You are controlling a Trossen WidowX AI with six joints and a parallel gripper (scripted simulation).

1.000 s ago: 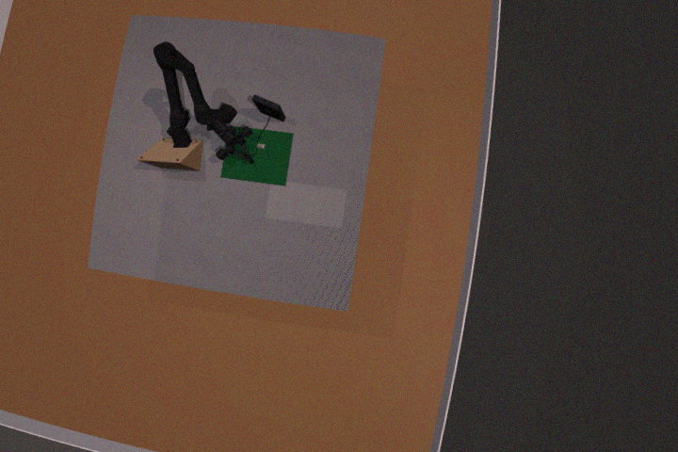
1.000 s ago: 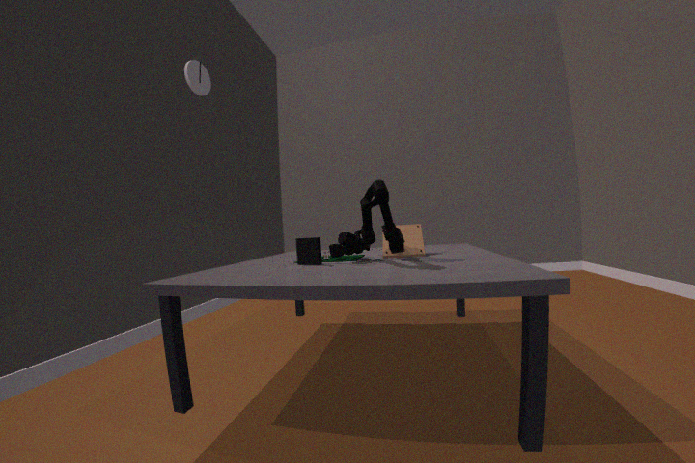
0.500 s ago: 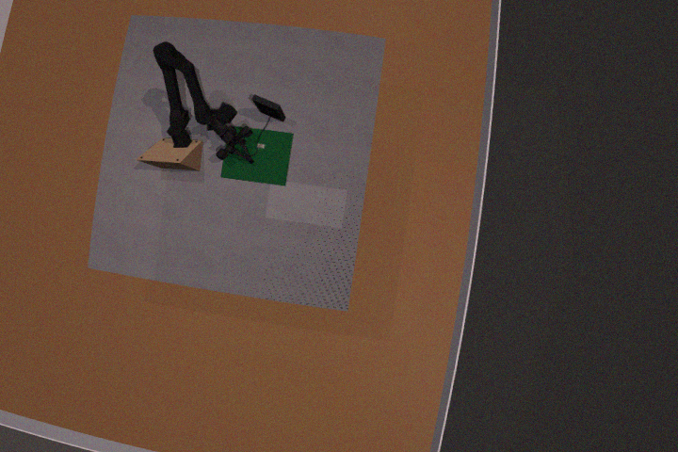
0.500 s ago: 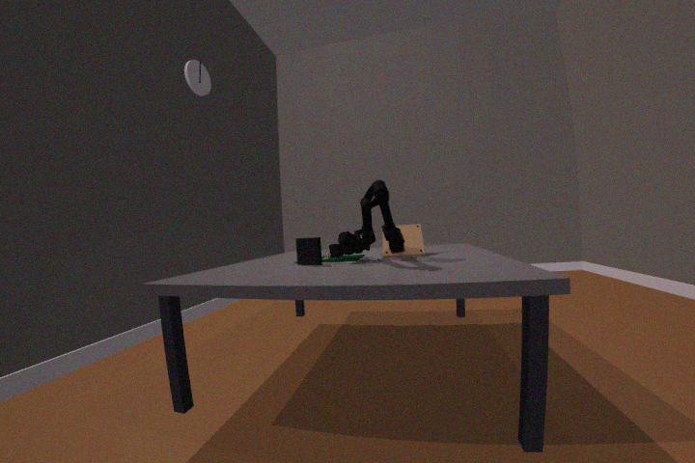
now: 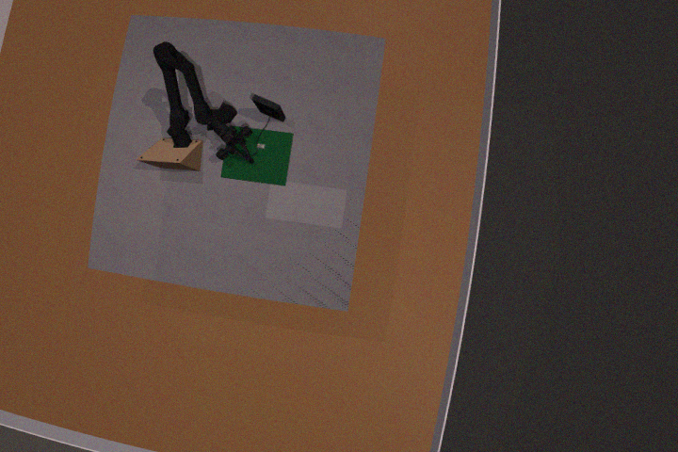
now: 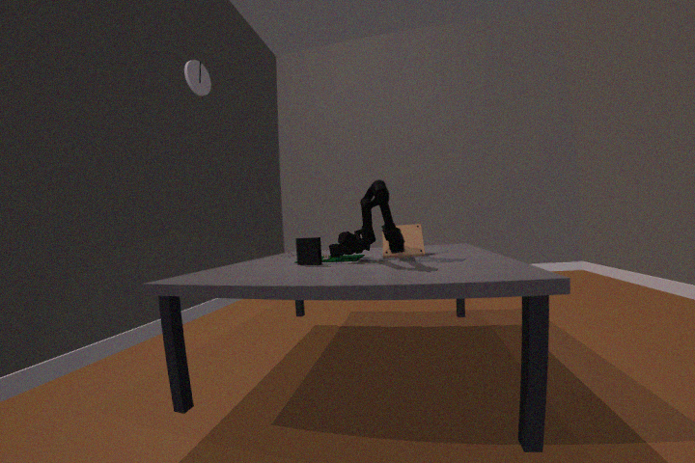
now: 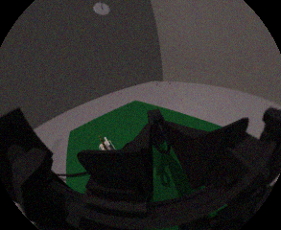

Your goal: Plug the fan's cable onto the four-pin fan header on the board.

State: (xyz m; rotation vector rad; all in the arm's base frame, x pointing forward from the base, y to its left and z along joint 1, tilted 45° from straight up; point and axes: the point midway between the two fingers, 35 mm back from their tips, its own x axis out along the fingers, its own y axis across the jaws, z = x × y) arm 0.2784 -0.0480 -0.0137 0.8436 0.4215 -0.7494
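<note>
The fan plug lies 10 mm below my gripper tip. From my gripper tip the other things lie so: fan header (50 mm ahead, 60 mm to the left, 30 mm below); black fan (100 mm ahead, 200 mm to the left, 30 mm above); green board (30 mm ahead, 20 mm to the left, 50 mm below).
</note>
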